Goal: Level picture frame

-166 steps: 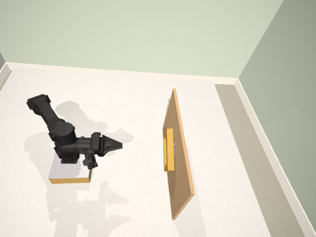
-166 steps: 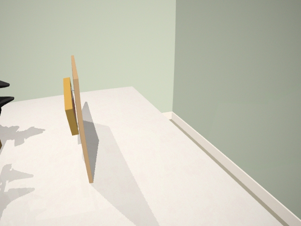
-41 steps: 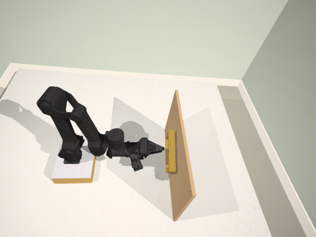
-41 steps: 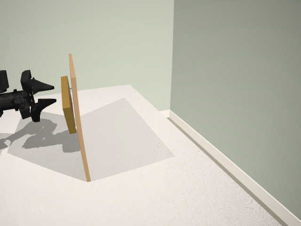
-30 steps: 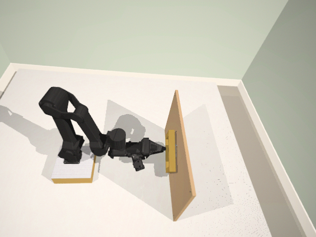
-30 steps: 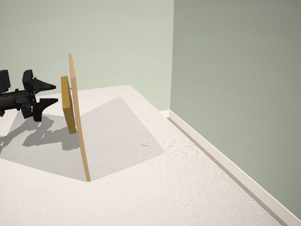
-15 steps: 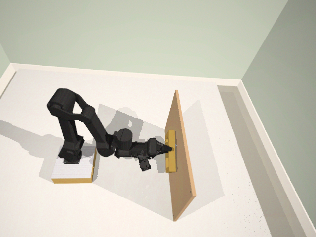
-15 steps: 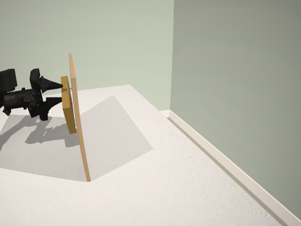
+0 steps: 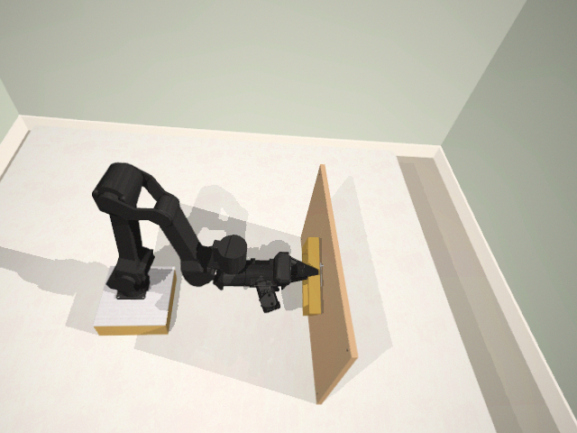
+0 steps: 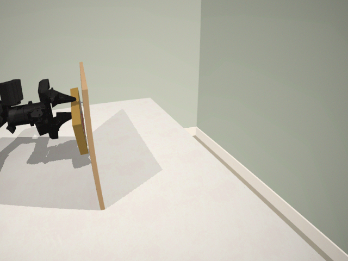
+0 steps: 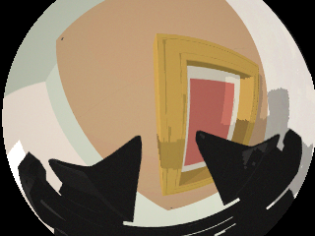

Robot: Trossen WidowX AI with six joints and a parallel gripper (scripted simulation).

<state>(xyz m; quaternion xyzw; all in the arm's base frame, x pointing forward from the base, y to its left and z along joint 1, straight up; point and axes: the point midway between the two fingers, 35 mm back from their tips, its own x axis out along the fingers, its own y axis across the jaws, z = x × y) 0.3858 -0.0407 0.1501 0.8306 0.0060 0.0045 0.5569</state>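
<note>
My gripper tip is now 1 cm short of the yellow picture frame, 2 cm to the right of it and 5 cm above it. From my gripper tip the other things lie so: wall board: 2 cm ahead, 2 cm to the left, 6 cm below.
</note>
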